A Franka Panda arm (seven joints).
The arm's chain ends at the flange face. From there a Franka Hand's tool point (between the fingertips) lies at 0.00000 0.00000 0.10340 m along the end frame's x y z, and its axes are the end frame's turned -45 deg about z.
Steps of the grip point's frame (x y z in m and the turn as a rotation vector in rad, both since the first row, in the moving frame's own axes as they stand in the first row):
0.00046 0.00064 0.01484 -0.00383 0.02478 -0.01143
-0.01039 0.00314 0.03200 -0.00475 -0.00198 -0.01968
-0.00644 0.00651 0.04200 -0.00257 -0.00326 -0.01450
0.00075 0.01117 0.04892 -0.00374 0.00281 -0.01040
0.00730 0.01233 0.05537 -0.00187 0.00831 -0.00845
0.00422 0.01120 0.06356 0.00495 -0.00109 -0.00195
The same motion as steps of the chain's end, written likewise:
-0.00130 0.00167 0.01487 0.01481 0.02023 -0.01143
-0.00533 0.00908 0.03200 -0.00476 0.00196 -0.01968
0.00010 0.00873 0.04200 -0.00412 -0.00049 -0.01450
0.00795 0.00730 0.04892 -0.00066 0.00463 -0.01040
0.01314 0.00403 0.05537 0.00455 0.00720 -0.00845
0.01135 0.00522 0.06356 0.00273 -0.00427 -0.00195

